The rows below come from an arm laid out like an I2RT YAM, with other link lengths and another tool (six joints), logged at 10 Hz.
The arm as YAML. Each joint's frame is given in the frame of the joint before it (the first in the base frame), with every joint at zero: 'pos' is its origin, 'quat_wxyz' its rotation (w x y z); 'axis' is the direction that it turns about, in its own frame. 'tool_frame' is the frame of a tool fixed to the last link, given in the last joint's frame.
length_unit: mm
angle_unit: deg
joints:
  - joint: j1
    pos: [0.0, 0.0, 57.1]
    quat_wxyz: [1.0, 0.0, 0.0, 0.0]
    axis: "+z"
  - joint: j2
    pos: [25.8, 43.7, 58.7]
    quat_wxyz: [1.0, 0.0, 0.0, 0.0]
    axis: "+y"
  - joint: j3
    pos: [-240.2, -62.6, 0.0]
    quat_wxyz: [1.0, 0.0, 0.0, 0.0]
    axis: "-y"
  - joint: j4
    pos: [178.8, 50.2, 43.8]
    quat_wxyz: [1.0, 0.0, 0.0, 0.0]
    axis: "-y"
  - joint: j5
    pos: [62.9, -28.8, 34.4]
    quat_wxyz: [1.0, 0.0, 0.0, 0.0]
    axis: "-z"
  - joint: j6
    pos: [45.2, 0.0, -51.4]
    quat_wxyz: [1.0, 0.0, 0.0, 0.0]
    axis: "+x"
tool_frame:
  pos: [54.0, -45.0, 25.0]
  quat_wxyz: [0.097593, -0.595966, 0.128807, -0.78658]
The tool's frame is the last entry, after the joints.
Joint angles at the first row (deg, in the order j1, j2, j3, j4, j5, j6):
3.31 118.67 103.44 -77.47 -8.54 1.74
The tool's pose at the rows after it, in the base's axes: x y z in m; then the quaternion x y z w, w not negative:
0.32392, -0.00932, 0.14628, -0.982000, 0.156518, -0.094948, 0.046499
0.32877, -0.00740, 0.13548, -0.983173, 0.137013, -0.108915, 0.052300
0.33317, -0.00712, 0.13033, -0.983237, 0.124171, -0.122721, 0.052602
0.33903, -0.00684, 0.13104, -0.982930, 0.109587, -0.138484, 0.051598
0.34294, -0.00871, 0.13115, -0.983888, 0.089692, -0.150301, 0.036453
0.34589, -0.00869, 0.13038, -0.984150, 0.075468, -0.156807, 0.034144
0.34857, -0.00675, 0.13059, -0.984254, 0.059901, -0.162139, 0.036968
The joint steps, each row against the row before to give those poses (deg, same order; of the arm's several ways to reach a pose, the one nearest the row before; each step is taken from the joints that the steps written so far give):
0.00 0.00 -2.39 2.16 0.03 -0.09
0.13 0.00 -3.40 4.88 0.00 -2.10
0.05 0.00 -1.77 3.19 0.46 -1.33
0.06 0.00 -0.03 1.64 0.63 -1.49
0.15 0.00 -0.48 1.37 2.19 -1.88
0.00 0.09 -0.30 0.99 0.54 -1.57
0.14 0.00 -0.05 0.59 -0.04 -1.66

